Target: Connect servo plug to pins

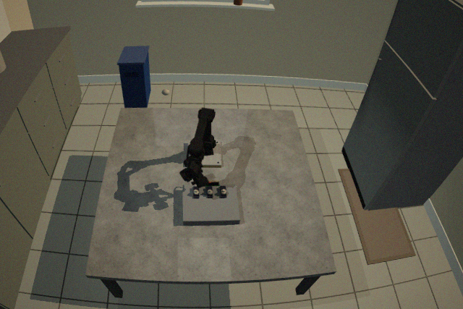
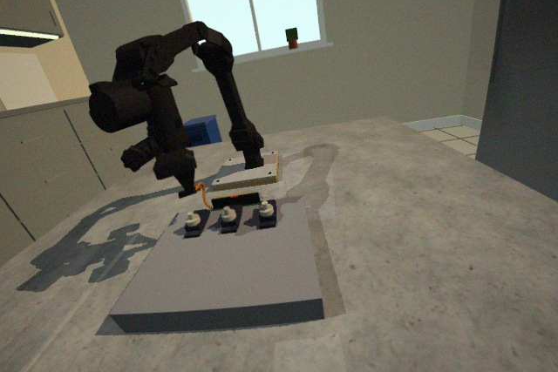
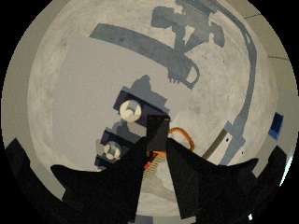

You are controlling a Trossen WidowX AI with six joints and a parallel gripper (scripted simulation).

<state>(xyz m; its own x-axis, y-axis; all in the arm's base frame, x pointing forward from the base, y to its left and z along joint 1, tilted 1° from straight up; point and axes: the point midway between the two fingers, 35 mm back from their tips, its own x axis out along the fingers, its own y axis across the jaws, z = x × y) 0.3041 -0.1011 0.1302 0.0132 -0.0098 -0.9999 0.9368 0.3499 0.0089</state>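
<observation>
My gripper tip is now 8 cm to the right of the red band, 5 cm above it and 3 cm past it. Also, from my gripper tip: pin strip (8 cm to the left, 6 cm below, 3 cm behind); then grey printed holder (13 cm ahead, 9 cm below, 7 cm to the left).
</observation>
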